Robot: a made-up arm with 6 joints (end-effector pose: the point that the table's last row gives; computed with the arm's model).
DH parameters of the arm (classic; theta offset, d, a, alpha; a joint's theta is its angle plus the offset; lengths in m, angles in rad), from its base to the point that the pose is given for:
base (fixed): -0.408 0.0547 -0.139 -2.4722
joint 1: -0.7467 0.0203 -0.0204 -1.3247
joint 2: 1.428 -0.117 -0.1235 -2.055
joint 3: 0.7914 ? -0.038 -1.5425
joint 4: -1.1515 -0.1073 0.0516 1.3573
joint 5: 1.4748 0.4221 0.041 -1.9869
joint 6: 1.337 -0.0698 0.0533 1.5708
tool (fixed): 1.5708 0.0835 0 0
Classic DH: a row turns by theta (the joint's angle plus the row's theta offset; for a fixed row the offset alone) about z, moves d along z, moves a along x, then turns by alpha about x.
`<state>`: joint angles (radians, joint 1 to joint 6).
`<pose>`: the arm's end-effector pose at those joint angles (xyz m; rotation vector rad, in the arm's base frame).
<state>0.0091 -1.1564 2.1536 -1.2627 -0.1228 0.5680</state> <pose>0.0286 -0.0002 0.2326 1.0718 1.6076 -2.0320</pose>
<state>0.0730 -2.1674 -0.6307 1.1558 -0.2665 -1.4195</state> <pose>-0.0928 0.0859 0.7936 0.3432 0.2473 -2.6571</pose>
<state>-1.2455 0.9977 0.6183 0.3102 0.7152 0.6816</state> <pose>-0.2449 0.2355 -0.5208 -0.8372 -0.4083 -0.7327</pose>
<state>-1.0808 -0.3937 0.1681 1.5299 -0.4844 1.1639</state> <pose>-0.6174 -0.2466 0.0729 -1.2081 0.9031 0.6923</pose>
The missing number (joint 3, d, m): 0.1826
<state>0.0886 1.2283 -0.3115 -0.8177 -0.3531 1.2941</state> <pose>0.2073 0.4538 -0.1614 0.0687 -1.6439 -1.0118</pose>
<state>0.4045 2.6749 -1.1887 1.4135 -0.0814 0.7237</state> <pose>0.2204 0.4604 0.1226 0.2658 -1.5151 -0.5920</pose>
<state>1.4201 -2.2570 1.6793 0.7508 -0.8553 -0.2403</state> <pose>0.1480 -0.4181 0.4884 0.8740 0.9007 -2.8620</pose>
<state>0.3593 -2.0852 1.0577 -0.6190 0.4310 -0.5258</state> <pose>-0.0778 -0.3772 0.1136 1.9497 2.0339 -1.3885</pose>
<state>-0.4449 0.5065 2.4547 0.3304 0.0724 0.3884</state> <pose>-0.6875 0.0183 -0.1968 2.6737 -0.5287 1.0206</pose>
